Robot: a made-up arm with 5 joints.
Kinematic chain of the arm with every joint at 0, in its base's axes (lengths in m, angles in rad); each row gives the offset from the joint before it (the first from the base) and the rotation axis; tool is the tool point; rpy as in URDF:
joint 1: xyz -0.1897 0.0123 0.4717 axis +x
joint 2: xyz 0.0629 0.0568 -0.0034 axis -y
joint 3: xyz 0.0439 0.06 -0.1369 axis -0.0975 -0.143 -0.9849
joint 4: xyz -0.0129 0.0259 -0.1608 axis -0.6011 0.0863 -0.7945
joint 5: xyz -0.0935 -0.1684 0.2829 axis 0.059 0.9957 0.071
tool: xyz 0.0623 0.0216 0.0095 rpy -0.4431 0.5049 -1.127
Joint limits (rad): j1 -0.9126..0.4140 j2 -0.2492..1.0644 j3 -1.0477..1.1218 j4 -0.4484..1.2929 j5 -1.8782..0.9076
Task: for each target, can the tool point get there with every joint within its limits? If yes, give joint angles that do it. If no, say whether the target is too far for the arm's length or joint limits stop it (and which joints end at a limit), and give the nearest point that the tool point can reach.
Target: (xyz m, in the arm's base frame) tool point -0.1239 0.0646 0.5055
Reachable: yes | joints 0.2595 0.1506 -0.4450 0.4246 0.0286
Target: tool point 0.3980 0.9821 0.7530
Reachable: no: too far | nearest point 0.0455 0.3516 0.5701 | short by 0.745 m
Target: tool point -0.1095 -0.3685 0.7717
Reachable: no: joint limits stop it (at a limit: joint 1, joint 2, joint 3) | nearest point -0.0053 -0.1110 0.5961 | short by 0.329 m
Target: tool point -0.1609 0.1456 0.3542
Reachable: yes | joints -0.6146 0.1722 -0.3172 0.9575 0.6785
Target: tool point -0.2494 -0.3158 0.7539
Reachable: no: joint limits stop it (at a limit: joint 2, joint 4, joint 5) | nearest point -0.1465 -0.0810 0.5519 | short by 0.326 m
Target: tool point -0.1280 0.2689 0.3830
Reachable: yes | joints -0.4696 0.3350 0.0295 1.0870 -0.5870
